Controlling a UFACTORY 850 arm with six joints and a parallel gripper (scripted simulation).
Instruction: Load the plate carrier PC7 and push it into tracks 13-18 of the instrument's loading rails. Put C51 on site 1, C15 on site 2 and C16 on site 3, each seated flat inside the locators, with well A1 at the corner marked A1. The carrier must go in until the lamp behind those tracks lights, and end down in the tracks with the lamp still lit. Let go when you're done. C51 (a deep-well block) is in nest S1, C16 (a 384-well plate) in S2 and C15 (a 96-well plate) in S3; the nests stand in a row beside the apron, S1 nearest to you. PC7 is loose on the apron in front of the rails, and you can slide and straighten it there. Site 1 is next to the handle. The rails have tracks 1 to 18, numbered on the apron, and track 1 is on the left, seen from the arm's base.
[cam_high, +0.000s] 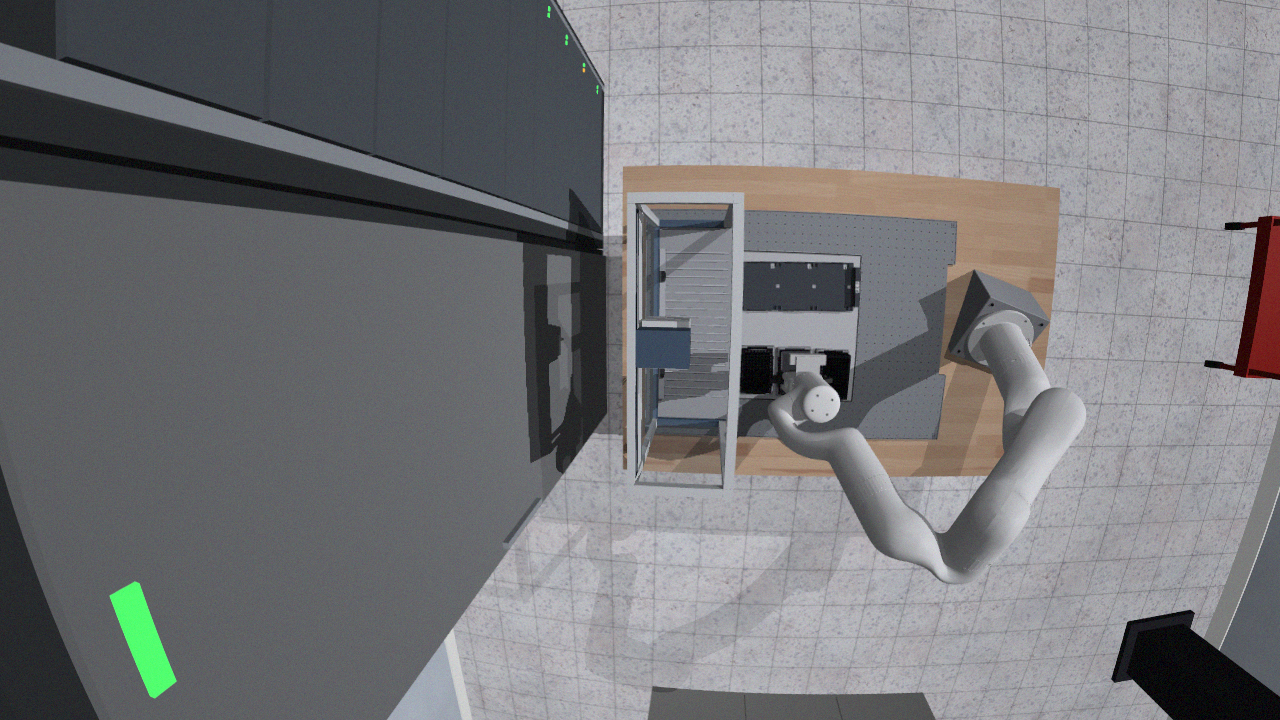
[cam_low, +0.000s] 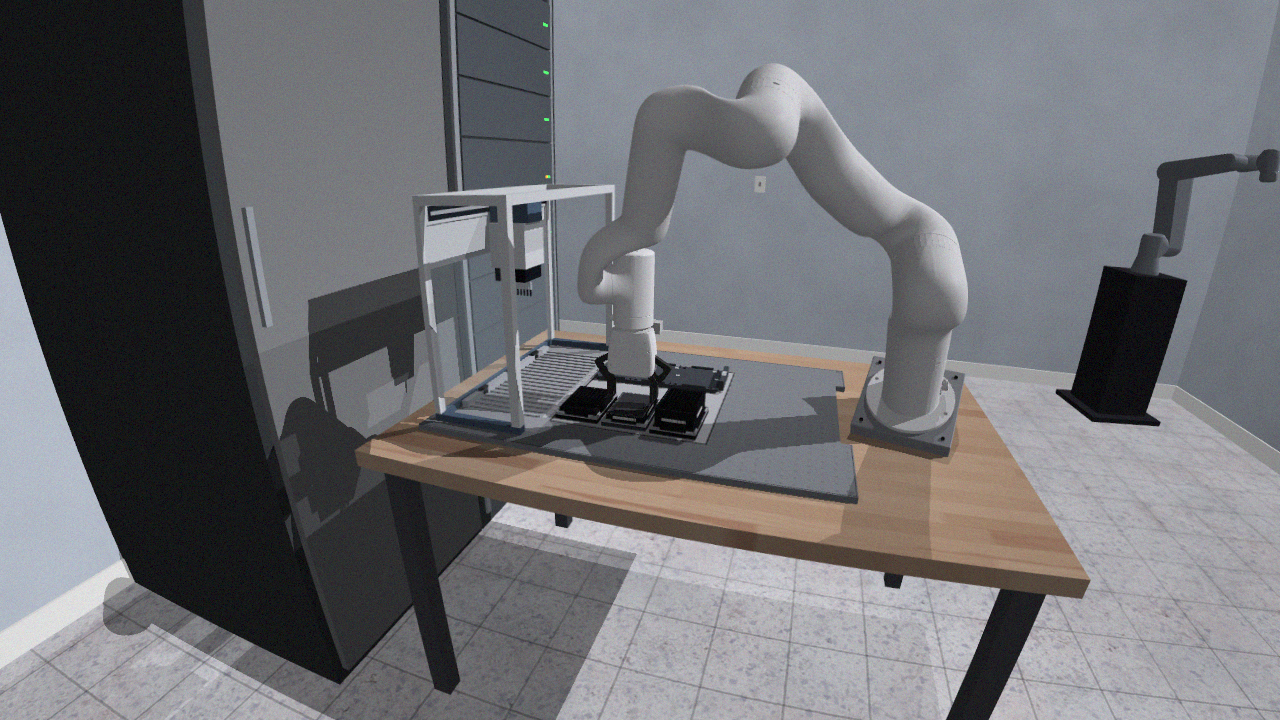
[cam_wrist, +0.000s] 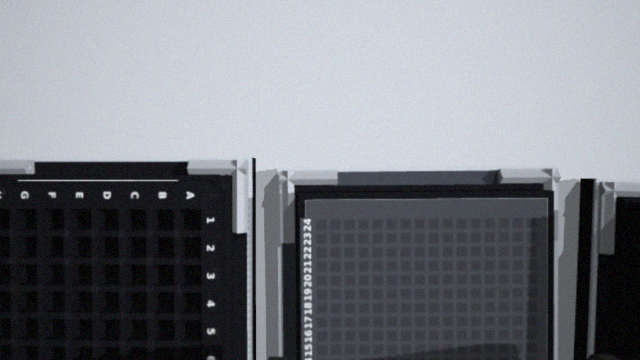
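The nest S2 lies 4 cm below my hand. The rest, counted from my hand: plate carrier PC7 (3 cm behind, 24 cm to the right, 3 cm below); then plate C15 (11 cm ahead, 1 cm to the right, 3 cm below); then frame post (22 cm ahead, 13 cm to the left, 20 cm above).
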